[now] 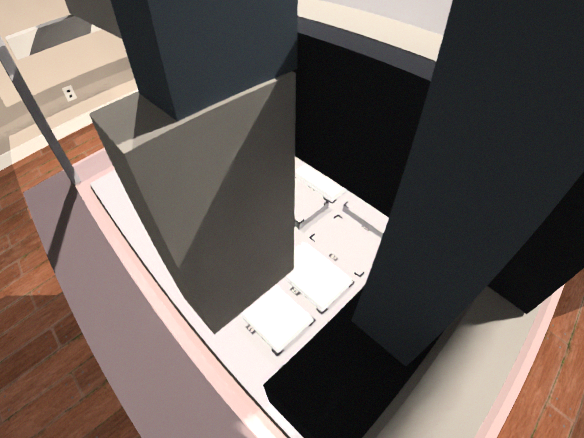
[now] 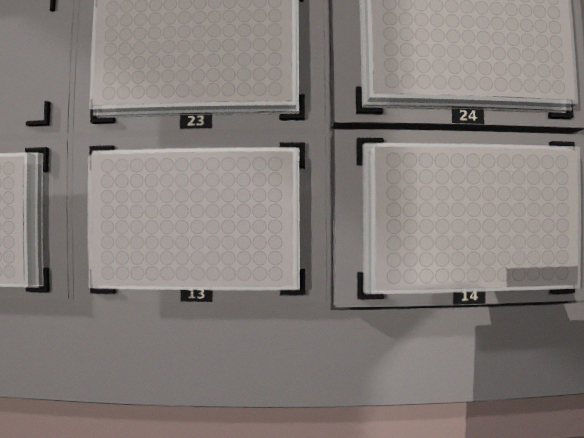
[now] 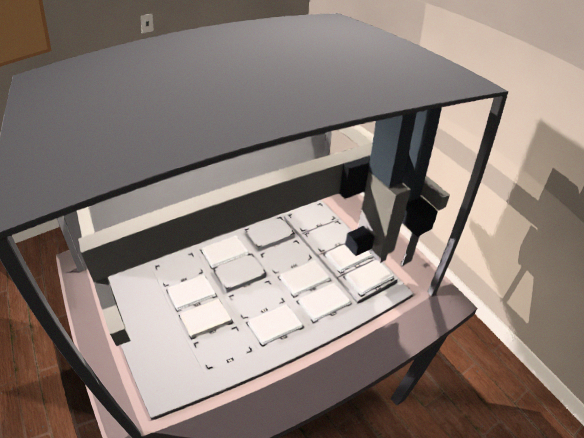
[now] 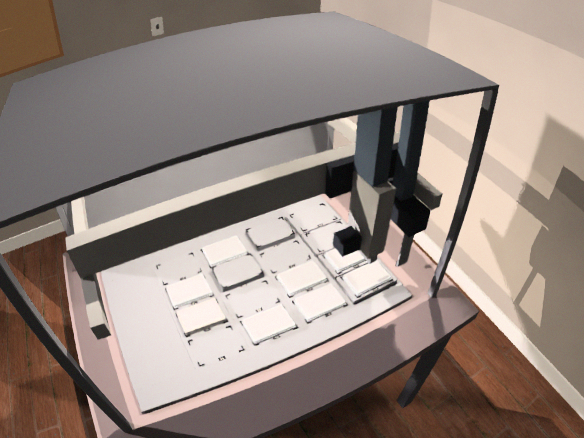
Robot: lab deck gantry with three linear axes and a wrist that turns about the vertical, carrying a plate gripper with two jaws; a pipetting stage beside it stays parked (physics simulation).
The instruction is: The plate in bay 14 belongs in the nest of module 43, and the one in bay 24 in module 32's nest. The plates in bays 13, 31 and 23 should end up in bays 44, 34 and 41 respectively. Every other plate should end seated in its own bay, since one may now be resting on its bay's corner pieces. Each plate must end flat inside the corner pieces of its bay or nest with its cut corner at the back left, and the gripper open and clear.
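The bay 14 plate and bay 24 plate are in their bays. The bay 13 plate, bay 23 plate and bay 31 plate are in theirs. Module 43 and module 32 carry no plate. Bays 44, 34 and 41 are empty. My gripper hangs beyond the deck's right edge, open and empty; its far jaw is hidden.
Plates stand in bay 12, bay 21 and bay 42. Bays 11, 22 and 33 hold no plate. The grey pipetting stage and its black box hang near the right columns.
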